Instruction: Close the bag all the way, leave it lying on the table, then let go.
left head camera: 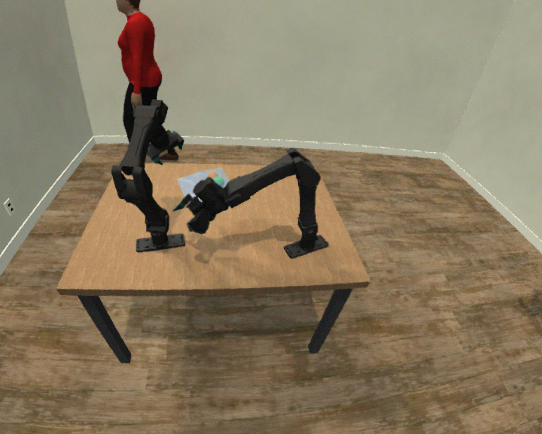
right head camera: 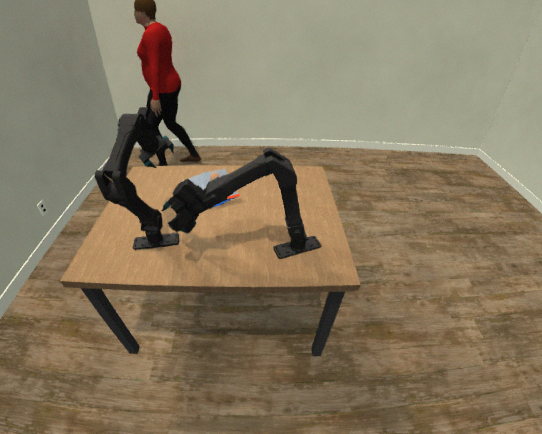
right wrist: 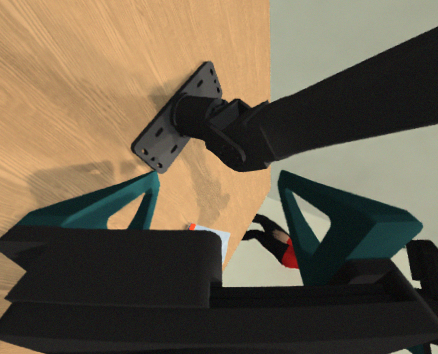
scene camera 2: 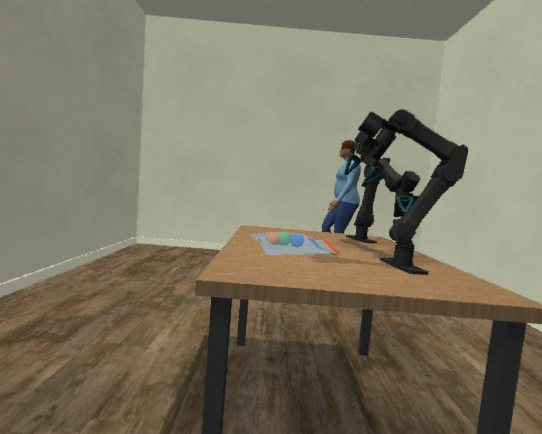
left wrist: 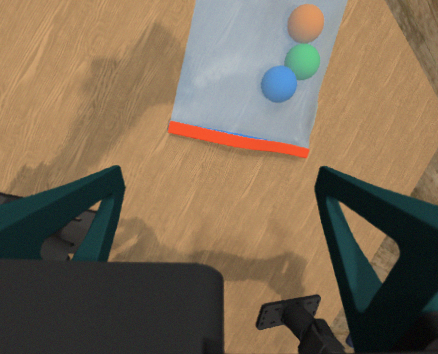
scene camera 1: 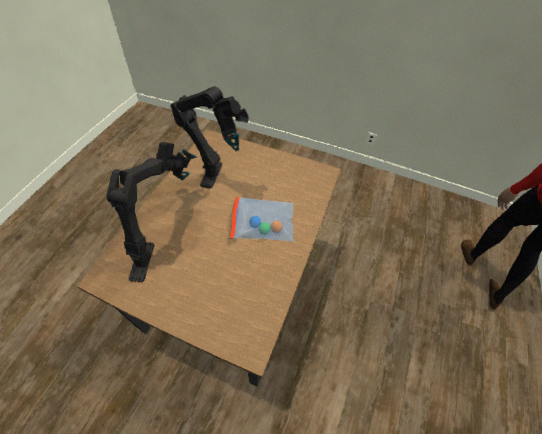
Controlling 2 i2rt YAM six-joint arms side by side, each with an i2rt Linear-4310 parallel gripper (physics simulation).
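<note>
The translucent bag (left head camera: 189, 184) (scene camera 1: 270, 210) (scene camera 2: 280, 248) (left wrist: 220, 95) lies on the table, with a blue ball (scene camera 1: 255, 221) (left wrist: 278, 84), green ball (scene camera 1: 264, 228) (left wrist: 302, 61) and orange ball (scene camera 1: 276, 226) (left wrist: 305, 23) inside. The red strip (right head camera: 233, 197) (scene camera 1: 234, 218) (left wrist: 240, 142) runs along its mouth; the blue strip (right head camera: 222, 203) (scene camera 2: 318, 244) shows apart from it in scene camera 2. My left gripper (left head camera: 171, 154) (scene camera 2: 356, 178) (left wrist: 219, 176) is open and empty above the table, away from the bag. My right gripper (scene camera 1: 189, 167) (right wrist: 218, 177) is open and empty, raised behind the mouth side.
The wooden table (left head camera: 280, 270) (scene camera 1: 215, 310) carries both arm bases, the left one (left head camera: 144, 244) and the right one (left head camera: 292, 250). A person in red (left head camera: 140, 50) (right head camera: 159, 60) is beyond the table. A person in light blue (scene camera 2: 348, 185) shows behind the arms in scene camera 2.
</note>
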